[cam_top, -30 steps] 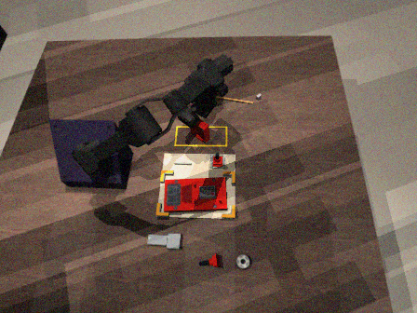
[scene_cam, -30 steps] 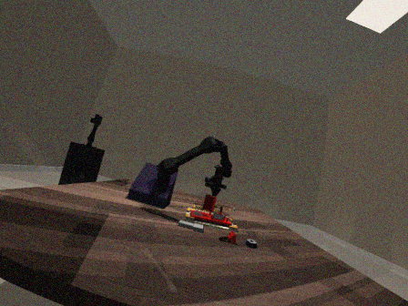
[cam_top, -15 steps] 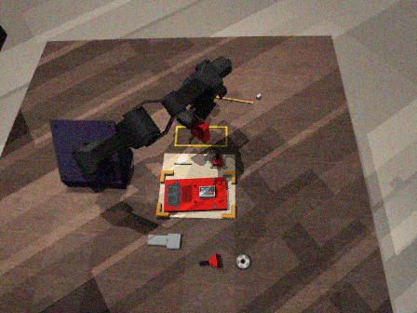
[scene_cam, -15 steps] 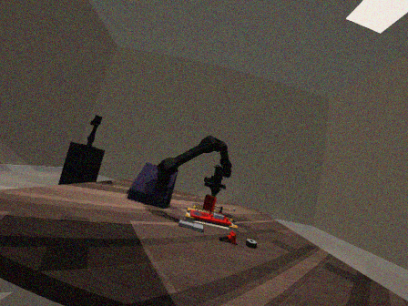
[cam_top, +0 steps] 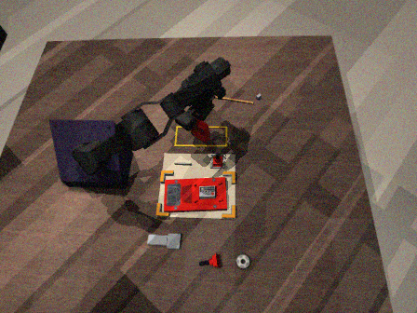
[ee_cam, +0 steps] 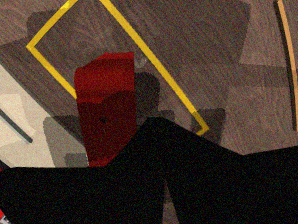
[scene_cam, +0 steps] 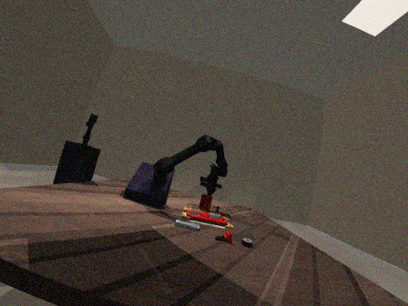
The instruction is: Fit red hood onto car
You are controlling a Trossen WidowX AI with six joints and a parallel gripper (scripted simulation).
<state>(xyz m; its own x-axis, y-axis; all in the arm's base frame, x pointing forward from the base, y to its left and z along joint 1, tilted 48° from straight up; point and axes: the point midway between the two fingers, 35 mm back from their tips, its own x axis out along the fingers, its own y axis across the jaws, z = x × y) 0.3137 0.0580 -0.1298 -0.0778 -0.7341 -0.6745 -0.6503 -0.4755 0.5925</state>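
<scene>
Now: gripper tip 3 cm above the red hood, 2 cm to the left of it and 1 cm past it. From my gripper tip the other things lie so: thin stick (14 cm to the left, 10 cm ahead, 8 cm below).
</scene>
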